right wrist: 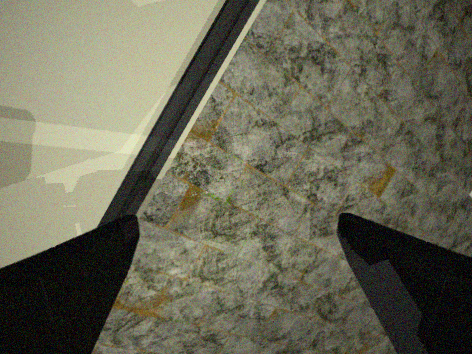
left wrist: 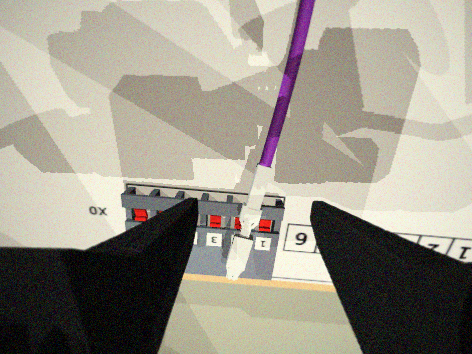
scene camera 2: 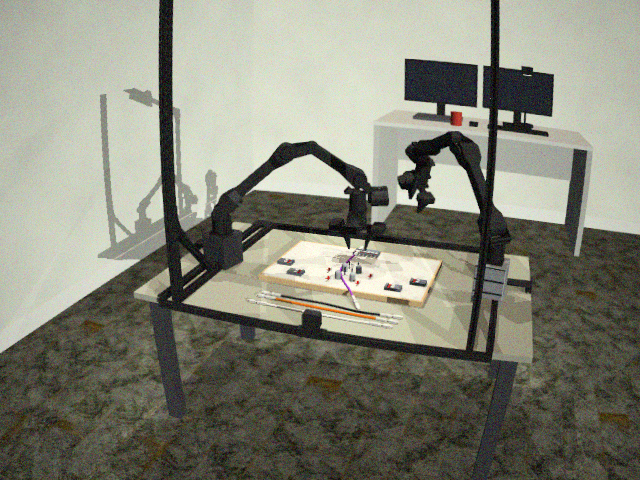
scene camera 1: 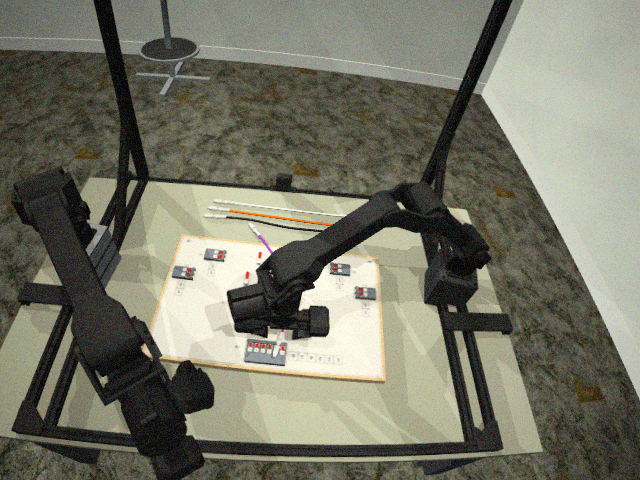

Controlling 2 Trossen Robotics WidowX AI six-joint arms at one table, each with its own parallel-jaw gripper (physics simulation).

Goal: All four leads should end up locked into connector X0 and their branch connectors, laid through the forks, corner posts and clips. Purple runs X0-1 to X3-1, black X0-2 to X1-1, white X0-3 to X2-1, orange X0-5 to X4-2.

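Places are measured from the left arm's base along level axes (x ahead, y left, z up), in centimetres.
Pixels of known places: left gripper, fingertip midpoint: [left wrist: 254,208] [scene camera 2: 357,249] [scene camera 1: 279,337]; right gripper, fingertip midpoint: [right wrist: 239,224] [scene camera 2: 414,205]; left arm's base at its link origin: [scene camera 2: 221,232] [scene camera 1: 458,268]; right arm's base at its link origin: [scene camera 2: 493,261].
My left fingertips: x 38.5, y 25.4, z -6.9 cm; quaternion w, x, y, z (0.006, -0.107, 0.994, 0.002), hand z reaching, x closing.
Note:
Ahead of a thing's pixels: the offset from my left fingertips to its middle. "spot": to the spot under its first point.
The purple lead [scene camera 1: 264,243] [scene camera 2: 342,274] [left wrist: 286,85] crosses the board {dy -9.5, dx +4.1, dz -3.2 cm} [scene camera 1: 206,320]. Its near white plug {dy +1.5, dx +0.0, dz -0.8 cm} [left wrist: 240,255] lies slanted over connector X0 {spot: dy +5.5, dx +4.3, dz -1.4 cm} [scene camera 1: 253,357] [left wrist: 260,267], between labels 3 and 1; whether it is seated I cannot tell. Its other white plug {dy -30.6, dx +15.2, dz -3.3 cm} [scene camera 1: 253,227] [scene camera 2: 356,302] lies off the board's far edge in scene camera 1. The white {spot: dy -41.0, dx +10.8, dz -3.6 cm} [scene camera 1: 279,207], orange {spot: dy -37.5, dx +9.8, dz -3.5 cm} [scene camera 1: 279,217] and black {spot: dy -34.5, dx +9.0, dz -3.6 cm} [scene camera 1: 279,224] leads lie side by side beyond the board. My left gripper [scene camera 2: 357,248] [left wrist: 254,208] is open above X0, the plug between and below its fingers, not held. My right gripper [right wrist: 239,224] is open and empty, beyond the table's edge.
In scene camera 1, branch connectors [scene camera 1: 214,254] [scene camera 1: 184,272] {dy -23.2, dx -9.9, dz -1.3 cm} [scene camera 1: 339,269] [scene camera 1: 365,292] sit near the board's sides. Grey posts and red-marked parts stand mid-board. The left arm hides part of the board. A black frame [scene camera 1: 330,448] runs around the table; a desk with monitors [scene camera 2: 440,82] stands behind.

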